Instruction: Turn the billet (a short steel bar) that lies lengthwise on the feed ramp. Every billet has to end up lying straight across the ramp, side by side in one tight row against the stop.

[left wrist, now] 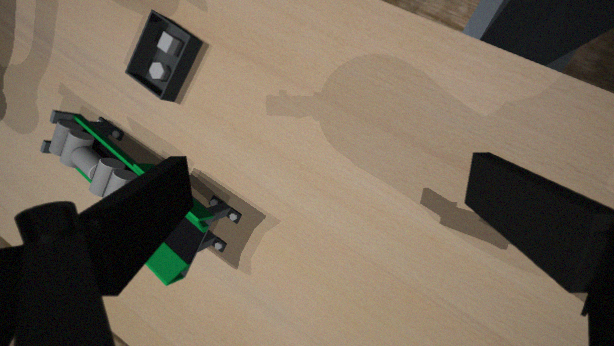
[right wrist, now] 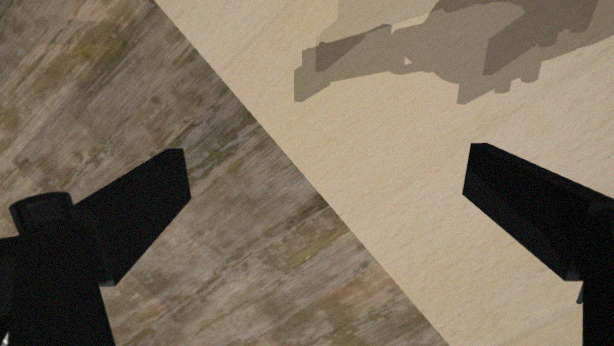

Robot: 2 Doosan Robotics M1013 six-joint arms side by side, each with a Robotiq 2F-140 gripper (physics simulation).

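Places are measured from the left arm's base along level axes (x left, y back, z up), in metres.
Where they show: left gripper, between the fingertips: (left wrist: 328, 180); right gripper, between the fingertips: (right wrist: 325, 171).
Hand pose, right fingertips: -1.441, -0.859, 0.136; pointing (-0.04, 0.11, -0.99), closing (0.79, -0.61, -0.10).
Observation:
Things, the pixels of their top centre, and the offset from my right fingertips, as dx, dy, dz. Level surfaces: height alone.
- grey billet, centre of its top: (left wrist: 78, 164) +0.837, +0.031, -0.028
- dark open box, centre of its top: (left wrist: 156, 55) +0.838, +0.260, -0.101
- pale square piece, centre of its top: (left wrist: 164, 42) +0.840, +0.287, -0.107
- pale hexagonal piece, centre of its top: (left wrist: 156, 70) +0.836, +0.232, -0.116
- table, height of its surface: dz -0.136
The feed ramp (left wrist: 111, 145) with green rails is at the left of the left wrist view. One grey billet (left wrist: 87, 160) lies lengthwise on it, between two billets lying across at the upper left, (left wrist: 76, 147) being the nearer of them, and two across at the lower right, a billet (left wrist: 106, 176) and a billet (left wrist: 122, 181) partly hidden by the left finger. I cannot tell which part is the stop. My left gripper (left wrist: 328, 180) is open and empty, above the table beside the ramp. My right gripper (right wrist: 325, 171) is open and empty above the table edge; the ramp does not show in its view.
A dark open box (left wrist: 183, 71) holding a pale square piece (left wrist: 166, 42) and a pale hexagonal piece (left wrist: 157, 71) stands on the table (left wrist: 320, 280) (right wrist: 380, 165) beyond the ramp. A dark structure (left wrist: 545, 30) stands past the table's edge at the upper right.

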